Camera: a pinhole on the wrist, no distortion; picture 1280 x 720 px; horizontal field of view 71.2 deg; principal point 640.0 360.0 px. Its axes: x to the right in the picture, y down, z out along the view. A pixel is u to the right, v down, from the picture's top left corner.
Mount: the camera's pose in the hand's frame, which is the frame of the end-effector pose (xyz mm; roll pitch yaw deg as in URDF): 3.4 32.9 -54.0 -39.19 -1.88 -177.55
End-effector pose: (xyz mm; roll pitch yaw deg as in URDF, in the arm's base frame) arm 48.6 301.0 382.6 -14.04 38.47 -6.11
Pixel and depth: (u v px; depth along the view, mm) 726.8 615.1 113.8
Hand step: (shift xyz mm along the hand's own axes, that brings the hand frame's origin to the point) -1.3 -64.5 14.0
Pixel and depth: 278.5 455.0 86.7
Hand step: 43.1 -27.4 6.2
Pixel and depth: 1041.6 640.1 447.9
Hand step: -172.3 -366.8 210.9
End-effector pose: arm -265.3 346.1 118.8 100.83 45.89 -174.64
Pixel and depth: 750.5 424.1 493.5
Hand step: -31.2 -308.2 307.9
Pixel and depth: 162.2 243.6 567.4
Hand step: 335.1 -254.5 422.2
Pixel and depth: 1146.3 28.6 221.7
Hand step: -111.4 -48.5 173.8
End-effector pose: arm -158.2 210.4 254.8 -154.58 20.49 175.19
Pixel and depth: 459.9 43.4 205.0
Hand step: 54.5 -38.2 149.3
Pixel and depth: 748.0 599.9 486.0
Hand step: -28.1 -377.0 242.0
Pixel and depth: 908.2 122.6 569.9
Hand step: -139.3 -216.2 488.7
